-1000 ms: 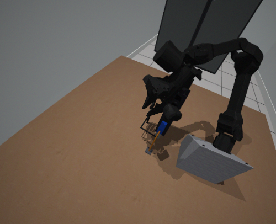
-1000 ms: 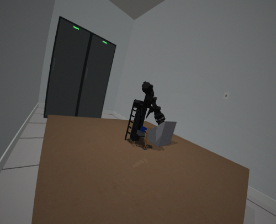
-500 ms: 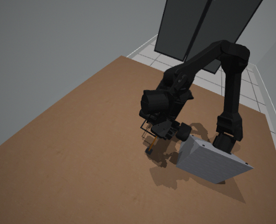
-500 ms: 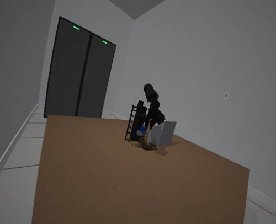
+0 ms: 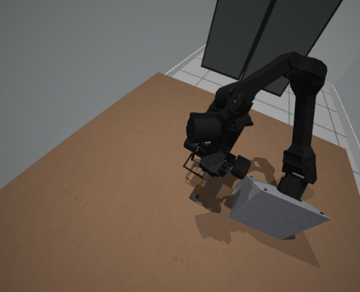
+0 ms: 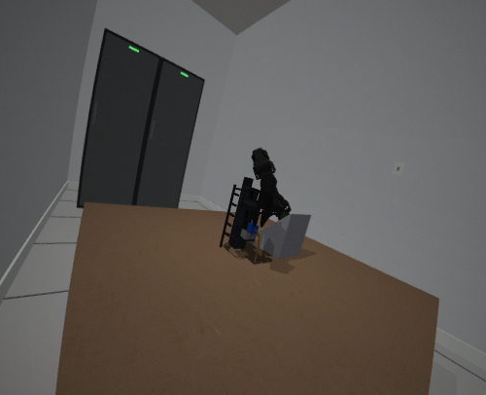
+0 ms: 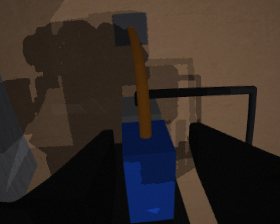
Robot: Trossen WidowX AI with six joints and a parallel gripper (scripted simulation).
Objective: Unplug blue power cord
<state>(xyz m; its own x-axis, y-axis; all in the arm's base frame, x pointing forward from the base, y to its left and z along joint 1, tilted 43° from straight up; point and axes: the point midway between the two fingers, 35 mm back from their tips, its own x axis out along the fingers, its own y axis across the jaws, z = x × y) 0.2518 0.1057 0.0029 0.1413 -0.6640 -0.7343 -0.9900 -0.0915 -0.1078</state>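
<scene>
My gripper tip is 5 cm to the left of the blue plug and 1 cm above it.
</scene>
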